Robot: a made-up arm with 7 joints. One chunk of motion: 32 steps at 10 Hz.
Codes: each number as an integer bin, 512 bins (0 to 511) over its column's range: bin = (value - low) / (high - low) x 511, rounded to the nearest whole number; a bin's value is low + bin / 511 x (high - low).
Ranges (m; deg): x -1.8..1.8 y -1.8..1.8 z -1.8..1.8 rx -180..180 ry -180..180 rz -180..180
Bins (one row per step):
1: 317 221 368 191 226 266
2: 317 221 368 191 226 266
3: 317 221 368 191 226 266
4: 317 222 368 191 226 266
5: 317 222 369 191 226 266
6: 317 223 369 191 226 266
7: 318 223 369 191 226 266
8: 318 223 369 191 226 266
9: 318 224 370 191 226 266
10: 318 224 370 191 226 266
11: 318 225 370 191 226 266
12: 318 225 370 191 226 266
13: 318 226 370 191 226 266
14: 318 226 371 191 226 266
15: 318 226 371 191 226 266
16: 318 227 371 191 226 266
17: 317 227 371 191 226 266
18: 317 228 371 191 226 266
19: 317 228 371 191 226 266
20: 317 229 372 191 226 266
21: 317 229 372 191 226 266
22: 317 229 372 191 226 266
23: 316 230 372 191 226 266
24: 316 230 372 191 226 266
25: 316 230 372 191 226 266
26: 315 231 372 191 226 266
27: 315 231 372 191 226 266
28: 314 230 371 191 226 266
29: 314 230 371 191 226 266
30: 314 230 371 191 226 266
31: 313 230 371 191 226 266
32: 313 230 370 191 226 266
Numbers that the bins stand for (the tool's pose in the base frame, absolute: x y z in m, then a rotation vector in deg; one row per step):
1: 0.4333 -0.2431 0.7926 -45.44 -20.78 7.40
2: 0.4333 -0.2431 0.7926 -45.44 -20.78 7.40
3: 0.4333 -0.2431 0.7926 -45.44 -20.78 7.40
4: 0.4333 -0.2360 0.7926 -45.44 -20.78 7.40
5: 0.4333 -0.2360 0.7996 -45.44 -20.78 7.40
6: 0.4333 -0.2290 0.7996 -45.44 -20.78 7.40
7: 0.4403 -0.2290 0.7996 -45.44 -20.78 7.40
8: 0.4403 -0.2290 0.7996 -45.44 -20.78 7.40
9: 0.4403 -0.2219 0.8067 -45.44 -20.78 7.40
10: 0.4403 -0.2219 0.8067 -45.44 -20.78 7.40
11: 0.4403 -0.2149 0.8067 -45.44 -20.78 7.40
12: 0.4403 -0.2149 0.8067 -45.44 -20.78 7.40
13: 0.4403 -0.2078 0.8067 -45.44 -20.78 7.40
14: 0.4403 -0.2078 0.8137 -45.44 -20.78 7.40
15: 0.4403 -0.2078 0.8137 -45.44 -20.78 7.40
16: 0.4403 -0.2008 0.8137 -45.44 -20.78 7.40
17: 0.4333 -0.2008 0.8137 -45.44 -20.78 7.40
18: 0.4333 -0.1937 0.8137 -45.44 -20.78 7.40
19: 0.4333 -0.1937 0.8137 -45.44 -20.78 7.40
20: 0.4333 -0.1867 0.8207 -45.44 -20.78 7.40
21: 0.4333 -0.1867 0.8207 -45.44 -20.78 7.40
22: 0.4333 -0.1867 0.8207 -45.44 -20.78 7.40
23: 0.4262 -0.1796 0.8207 -45.44 -20.78 7.40
24: 0.4262 -0.1796 0.8207 -45.44 -20.78 7.40
25: 0.4262 -0.1796 0.8207 -45.44 -20.78 7.40
26: 0.4192 -0.1726 0.8207 -45.44 -20.78 7.40
27: 0.4192 -0.1726 0.8207 -45.44 -20.78 7.40
28: 0.4121 -0.1796 0.8137 -45.44 -20.78 7.40
29: 0.4121 -0.1796 0.8137 -45.44 -20.78 7.40
30: 0.4121 -0.1796 0.8137 -45.44 -20.78 7.40
31: 0.4051 -0.1796 0.8137 -45.44 -20.78 7.40
32: 0.4051 -0.1796 0.8067 -45.44 -20.78 7.40

